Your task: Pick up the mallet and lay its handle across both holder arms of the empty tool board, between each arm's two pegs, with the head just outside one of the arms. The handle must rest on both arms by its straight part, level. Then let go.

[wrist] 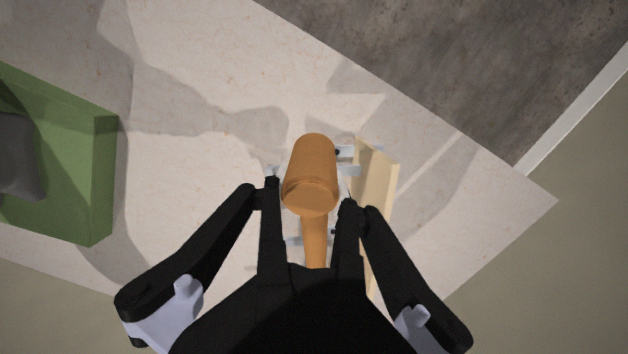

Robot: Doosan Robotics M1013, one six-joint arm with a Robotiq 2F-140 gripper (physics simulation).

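Places are measured from the arm's base along level axes (x ahead, y left, z up), in centimetres.
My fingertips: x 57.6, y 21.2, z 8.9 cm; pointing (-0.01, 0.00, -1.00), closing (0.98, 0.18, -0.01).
Behind a point stands the place of what it marks.
The mallet has an orange head (pixel 311 160) @(x 56.5, y 24.4, z 13.6 cm) in the middle of the wrist view, and its orange handle (pixel 315 240) @(x 62.0, y 12.4, z 9.6 cm) runs down toward the gripper's body. My gripper (pixel 310 175) @(x 57.6, y 21.2, z 8.8 cm) is shut on the mallet, one black finger at each side. The pale wooden tool board (pixel 377 175) @(x 65.7, y 24.3, z 8.6 cm) stands just right of the mallet. One light metal holder arm (pixel 349 170) @(x 64.6, y 21.7, z 1.1 cm) reaches left from it and passes behind the head. Part of the other holder arm (pixel 295 241) @(x 61.3, y 3.4, z 1.1 cm) shows beside the handle, lower in the view. The mallet hides much of both arms and their pegs; whether the handle touches them I cannot tell.
A green bin (pixel 104 175) @(x 18.1, y -0.5, z -4.0 cm) with a dark grey thing (pixel 20 157) @(x 8.3, y 1.6, z 1.1 cm) in it stands at the left on the pale speckled table top (pixel 185 45) @(x 30.6, y 29.8, z -6.2 cm). The table's edge runs diagonally at the upper right, beside a dark grey surface (pixel 450 60). Shadows fall across the table.
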